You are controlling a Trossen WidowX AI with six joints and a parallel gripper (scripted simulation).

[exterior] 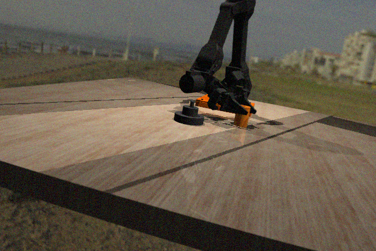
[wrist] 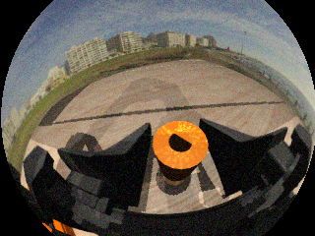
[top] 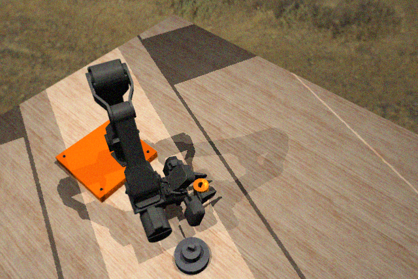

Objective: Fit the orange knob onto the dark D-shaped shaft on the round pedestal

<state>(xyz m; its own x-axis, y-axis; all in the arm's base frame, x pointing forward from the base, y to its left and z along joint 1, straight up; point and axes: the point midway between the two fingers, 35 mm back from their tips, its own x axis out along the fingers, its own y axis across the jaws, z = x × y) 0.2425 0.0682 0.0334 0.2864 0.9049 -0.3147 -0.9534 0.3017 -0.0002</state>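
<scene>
Right now the orange knob is 10 mm behind my gripper tip, 30 mm to the right of it and 20 mm below it. From my gripper tip the other things lie so: dark round pedestal 100 mm ahead, 160 mm to the right, 10 mm below.
</scene>
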